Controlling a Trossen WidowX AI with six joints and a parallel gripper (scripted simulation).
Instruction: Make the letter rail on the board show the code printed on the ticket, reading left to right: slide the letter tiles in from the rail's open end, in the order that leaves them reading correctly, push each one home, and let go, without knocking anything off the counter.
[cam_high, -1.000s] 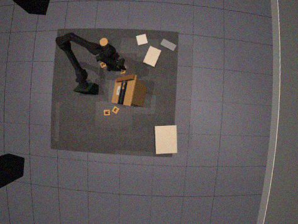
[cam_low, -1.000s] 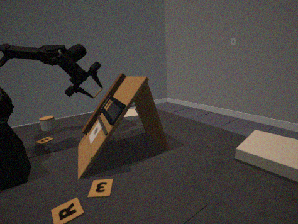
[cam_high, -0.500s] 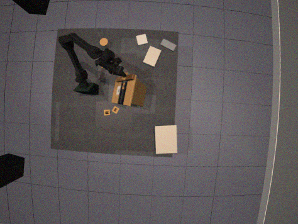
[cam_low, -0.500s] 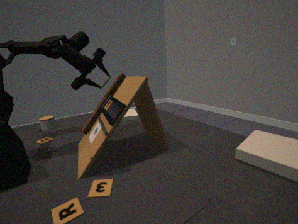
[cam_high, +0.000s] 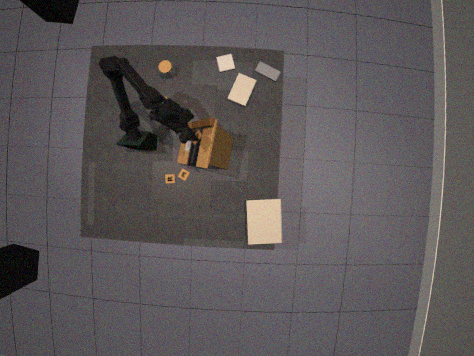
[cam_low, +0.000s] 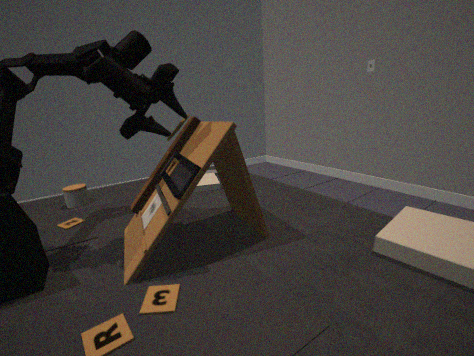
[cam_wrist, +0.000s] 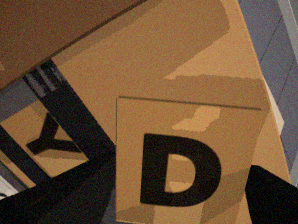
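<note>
The white ticket lies 17 cm below my gripper tip, 8 cm behind it and 2 cm to the right of it. The rest, counted from my gripper tip: letter tile d: right at my gripper tip; letter tile: 26 cm below, 20 cm to the right, 11 cm behind; cream slab: 39 cm to the left, 25 cm below, 16 cm ahead.
</note>
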